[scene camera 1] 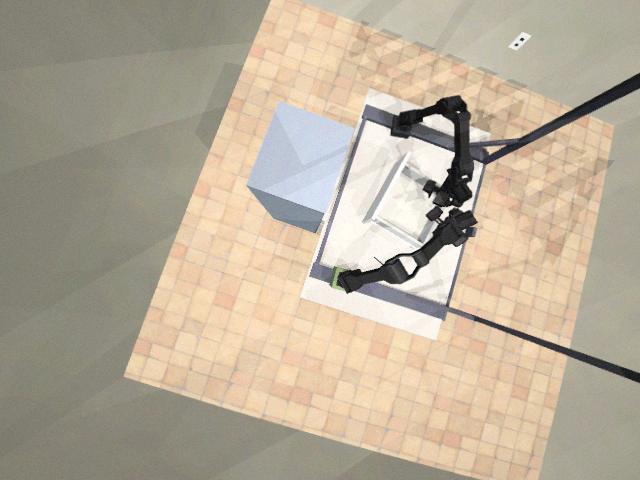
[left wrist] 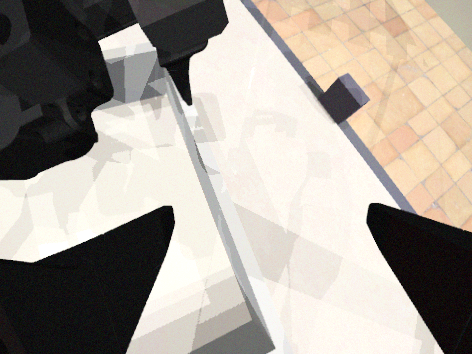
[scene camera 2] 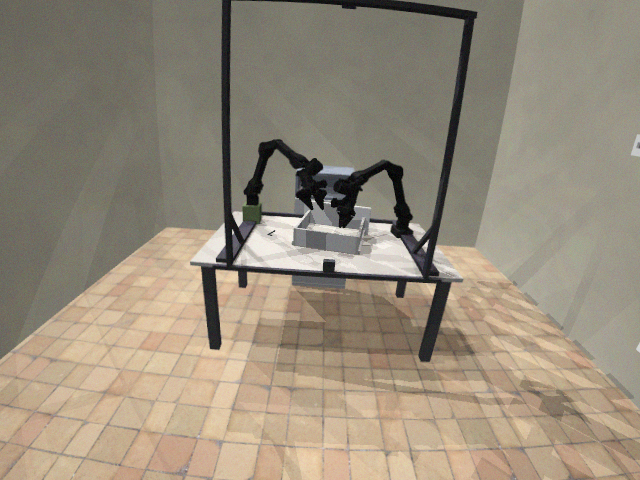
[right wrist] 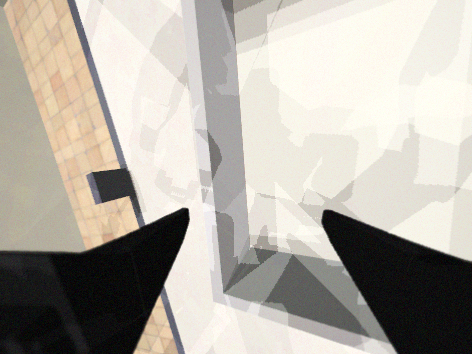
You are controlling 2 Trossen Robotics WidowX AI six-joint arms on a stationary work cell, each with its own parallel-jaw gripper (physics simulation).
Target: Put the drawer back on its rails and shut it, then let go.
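Places are measured from the left arm's base along level axes (x right, y ahead, z up), in millimetres.
Where they show: left gripper, fingertip midpoint: point(left wrist: 269, 213) point(scene camera 2: 317, 210); right gripper, fingertip midpoint: point(left wrist: 141, 120) point(scene camera 2: 341, 227) point(right wrist: 254, 214); left arm's base at its link origin: point(scene camera 1: 344, 280) point(scene camera 2: 252, 204); right arm's base at its link origin: point(scene camera 1: 402, 124) point(scene camera 2: 402, 228).
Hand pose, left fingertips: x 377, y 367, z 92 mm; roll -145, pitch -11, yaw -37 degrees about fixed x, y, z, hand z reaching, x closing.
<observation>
Each offset is from my left fingertips to the top centre of the thing. Level surfaces: height alone.
The drawer point(scene camera 1: 377, 198) point(scene camera 2: 325, 240) point(left wrist: 215, 205) point(right wrist: 222, 115) is a pale open box lying on the white table @(dz -201 mm) point(scene camera 1: 346, 232) point(scene camera 2: 211, 253), with its taller panel on the side toward the cabinet. The pale blue cabinet @(dz +83, dx -705, dy +86 mm) point(scene camera 1: 305, 149) point(scene camera 2: 336, 171) stands beyond the table, apart from the drawer. My left gripper point(scene camera 1: 448, 222) point(scene camera 2: 316, 208) point(left wrist: 269, 213) is open and empty above the drawer; a drawer wall shows between its fingers in its wrist view. My right gripper point(scene camera 1: 438, 193) point(scene camera 2: 343, 224) point(right wrist: 254, 214) is open and empty over the drawer, near a wall and corner. The cabinet's rails cannot be made out.
The two grippers are close together. A green block @(dz -92, dx -377, dy -367 mm) point(scene camera 1: 336, 277) point(scene camera 2: 252, 212) is at the left arm's base. A small dark thin thing @(dz -196, dx -191, dy -224 mm) point(scene camera 1: 378, 259) point(scene camera 2: 270, 233) is beside the drawer. A dark frame point(scene camera 2: 225, 103) rises from the table. A dark block @(dz -143, dx +247, dy +47 mm) point(scene camera 2: 328, 265) point(left wrist: 342, 100) point(right wrist: 112, 186) sits on its edge bar.
</observation>
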